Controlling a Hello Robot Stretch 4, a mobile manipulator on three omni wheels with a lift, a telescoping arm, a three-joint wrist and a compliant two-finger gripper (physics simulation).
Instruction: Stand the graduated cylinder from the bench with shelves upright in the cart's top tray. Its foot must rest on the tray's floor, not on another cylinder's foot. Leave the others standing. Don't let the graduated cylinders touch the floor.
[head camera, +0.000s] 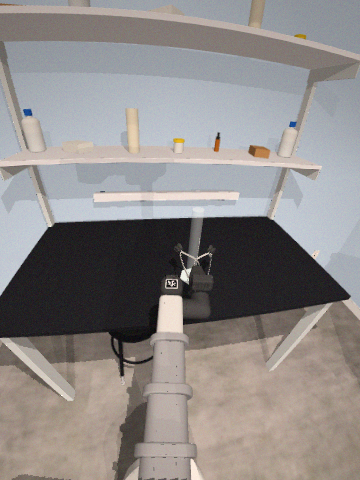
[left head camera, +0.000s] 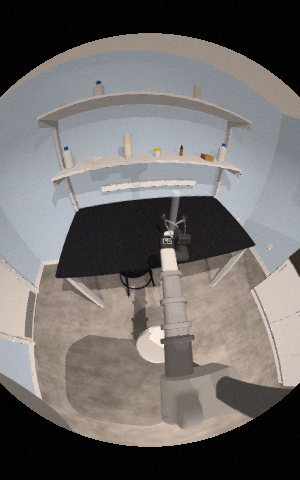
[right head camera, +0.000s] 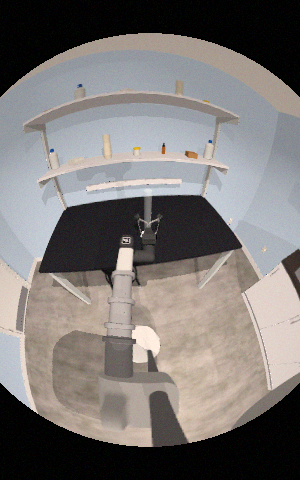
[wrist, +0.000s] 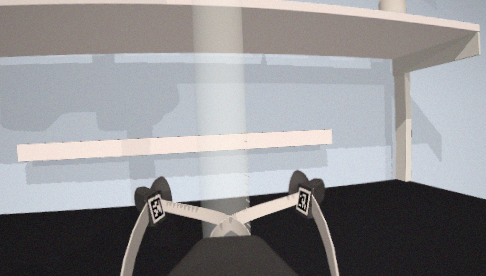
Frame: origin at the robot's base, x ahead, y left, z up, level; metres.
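Where they show: gripper, fingertip midpoint: (head camera: 194, 245) (left head camera: 172, 215) (right head camera: 148, 214) (wrist: 230, 189); robot's base at its link origin: (left head camera: 156, 343) (right head camera: 139, 342).
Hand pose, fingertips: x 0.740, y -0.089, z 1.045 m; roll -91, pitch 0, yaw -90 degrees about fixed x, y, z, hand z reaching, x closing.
Note:
Things, the pixels of their top centre, and the offset from my fingertips. "*": a spot on its surface instead. Level surfaces: height alone.
- clear graduated cylinder at its top centre: (head camera: 198, 209) (right head camera: 147, 189) (left head camera: 176, 191) 0.177 m up, 0.022 m back, 0.005 m left
- black bench top at its surface level: 0.159 m down
- pale see-through tube at a spot on its surface: (wrist: 220, 100) * 0.081 m up, 0.044 m back, 0.005 m left
- tan cylinder at its top centre: (head camera: 131, 108) (left head camera: 126, 133) (right head camera: 105, 134) 0.476 m up, 0.299 m ahead, 0.287 m left
- yellow-lidded jar at its top centre: (head camera: 178, 139) 0.359 m up, 0.333 m ahead, 0.084 m left
- white rail at a spot on its surface: (wrist: 175, 144) (head camera: 165, 196) * 0.016 m up, 0.464 m ahead, 0.150 m left
- black stool at its top centre: (left head camera: 132, 258) 0.513 m down, 0.027 m ahead, 0.302 m left
The clear graduated cylinder (head camera: 196, 230) (left head camera: 175, 202) (right head camera: 148, 202) stands upright on the black bench top (head camera: 100, 265). In the wrist view, the pale see-through tube (wrist: 220, 100) rises a little left of centre and runs out of the top of the view. Its pale foot (head camera: 186, 276) is partly hidden by the wrist. My gripper (head camera: 195, 248) (left head camera: 173, 218) (right head camera: 149, 217) (wrist: 230, 189) is open, low over the bench, with one fingertip on each side of the tube. A gap shows on both sides. How deep the tube sits between the fingers is unclear. The cart does not show.
The lower shelf (head camera: 160, 156) (left head camera: 145, 164) over the bench's back holds bottles, a tan cylinder (head camera: 132, 131), a yellow-lidded jar (head camera: 178, 146) and small boxes. A second shelf (head camera: 165, 25) is above it. A white rail (head camera: 165, 196) (wrist: 175, 144) is on the wall. A black stool (left head camera: 137, 274) is under the bench.

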